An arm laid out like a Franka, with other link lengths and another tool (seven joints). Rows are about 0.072 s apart.
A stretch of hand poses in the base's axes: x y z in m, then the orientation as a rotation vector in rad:
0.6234 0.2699 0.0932 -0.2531 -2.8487 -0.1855
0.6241 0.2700 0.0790 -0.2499 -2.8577 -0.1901
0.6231 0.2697 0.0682 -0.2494 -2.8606 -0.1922
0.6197 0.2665 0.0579 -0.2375 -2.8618 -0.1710
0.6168 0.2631 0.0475 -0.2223 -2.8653 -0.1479
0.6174 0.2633 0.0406 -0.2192 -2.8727 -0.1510
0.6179 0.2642 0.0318 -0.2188 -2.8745 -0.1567
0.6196 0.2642 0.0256 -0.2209 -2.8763 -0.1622
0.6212 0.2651 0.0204 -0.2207 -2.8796 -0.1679
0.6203 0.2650 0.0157 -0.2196 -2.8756 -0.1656
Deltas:
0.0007 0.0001 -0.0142 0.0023 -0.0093 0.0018
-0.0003 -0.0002 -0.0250 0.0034 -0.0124 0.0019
-0.0037 -0.0034 -0.0353 -0.0098 -0.0108 0.0121
-0.0066 -0.0068 -0.0457 -0.0243 -0.0113 0.0248
-0.0060 -0.0066 -0.0526 -0.0227 -0.0189 0.0265
-0.0055 -0.0057 -0.0614 -0.0191 -0.0212 0.0262
-0.0038 -0.0057 -0.0676 -0.0158 -0.0237 0.0243
-0.0022 -0.0048 -0.0728 -0.0124 -0.0276 0.0238
-0.0031 -0.0049 -0.0775 -0.0133 -0.0233 0.0248

